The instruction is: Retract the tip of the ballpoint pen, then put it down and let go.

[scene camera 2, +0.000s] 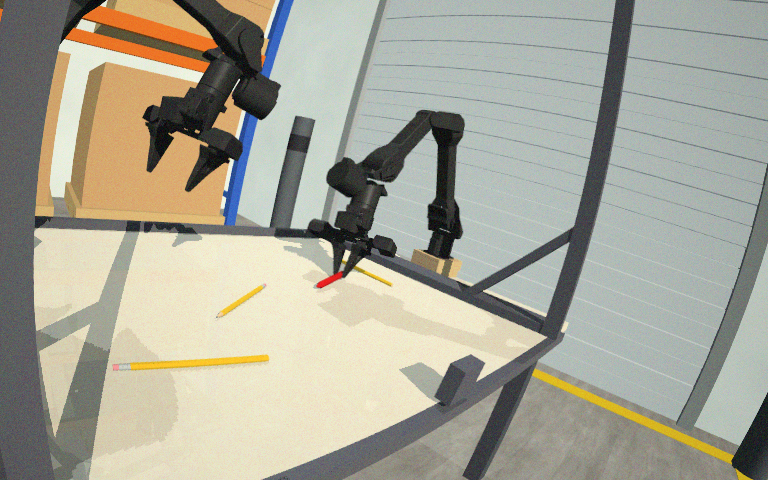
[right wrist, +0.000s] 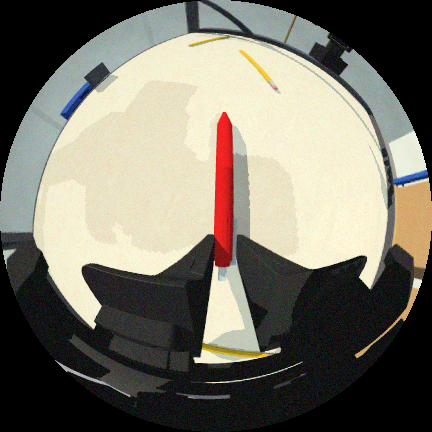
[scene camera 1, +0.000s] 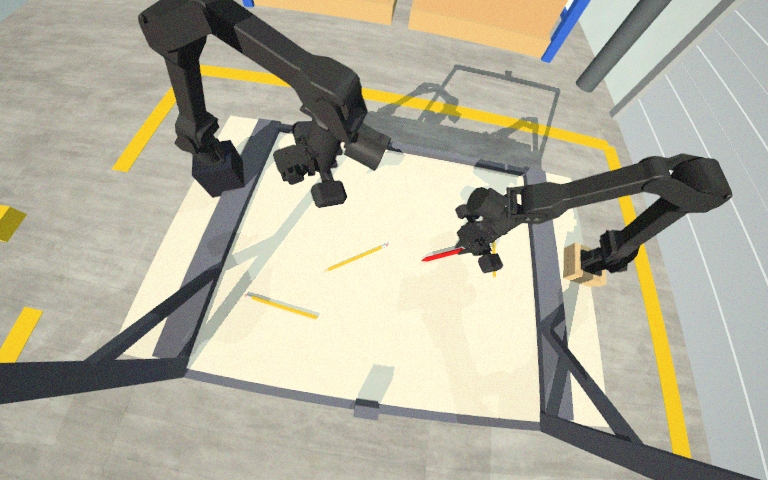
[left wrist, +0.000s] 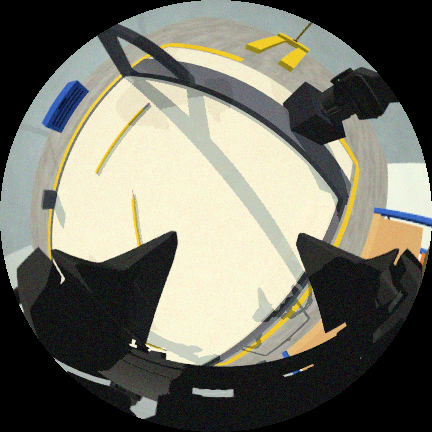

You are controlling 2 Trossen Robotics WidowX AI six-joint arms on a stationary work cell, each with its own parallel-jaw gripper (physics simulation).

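The red ballpoint pen lies lengthwise between the fingertips of my right gripper, which is shut on its rear part. The pen's pointed red end faces away from the gripper, and no refill tip is visible at that end. A pale button shows at the rear end, with a grey clip along the side. The pen is low over the cream table top; I cannot tell whether it touches. My left gripper is open and empty, high above the table.
One yellow pencil lies mid-table. Another pencil lies farther left in scene camera 1. A third pencil lies beside the right gripper. A dark block stands at the table edge.
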